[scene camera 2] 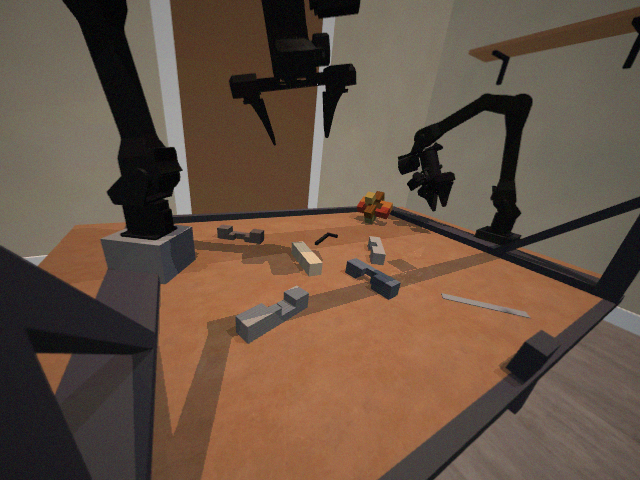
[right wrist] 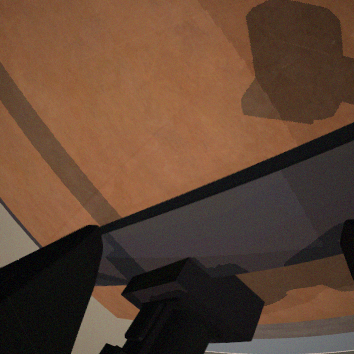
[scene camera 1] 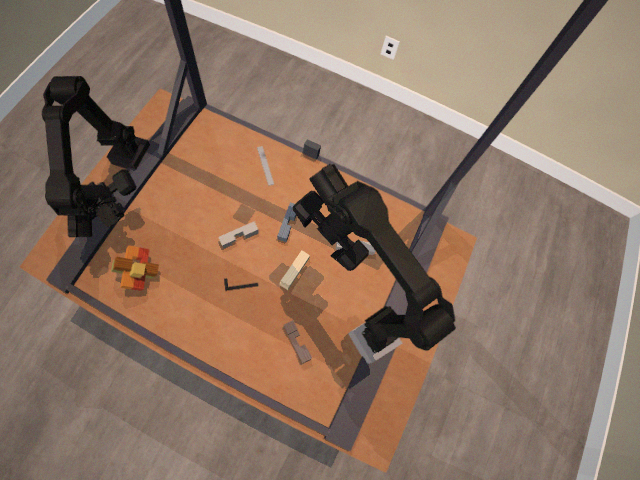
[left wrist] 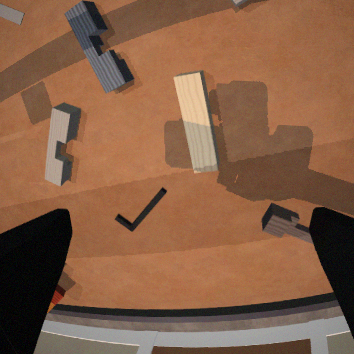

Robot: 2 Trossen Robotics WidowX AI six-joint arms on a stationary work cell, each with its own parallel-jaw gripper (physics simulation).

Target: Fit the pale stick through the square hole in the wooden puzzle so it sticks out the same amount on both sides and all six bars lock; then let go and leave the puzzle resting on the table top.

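Note:
The pale stick (scene camera 1: 294, 269) (scene camera 2: 306, 258) (left wrist: 196, 122) lies flat on the table top (scene camera 1: 206, 320). The wooden puzzle (scene camera 1: 137, 269) (scene camera 2: 370, 211), of red, orange, brown and yellow bars, rests near the table's edge, at the left in scene camera 1; a small part shows behind a finger in the left wrist view. I cannot make out its square hole. My left gripper (scene camera 1: 329, 231) (scene camera 2: 300, 139) (left wrist: 194, 222) is open and empty, high above the table near the stick. My right gripper (scene camera 1: 105, 209) (scene camera 2: 439, 207) (right wrist: 227, 237) is open and empty, raised near the puzzle.
Notched bars in light grey (scene camera 1: 238, 235), blue-grey (scene camera 2: 372, 277) and brown-grey (scene camera 1: 297, 342) lie around the stick. Another grey notched bar (scene camera 2: 272, 313), a black L-shaped piece (left wrist: 141, 210) and a thin grey strip (scene camera 1: 265, 165) also lie there. Dark frame posts (scene camera 1: 186, 54) rise at the sides.

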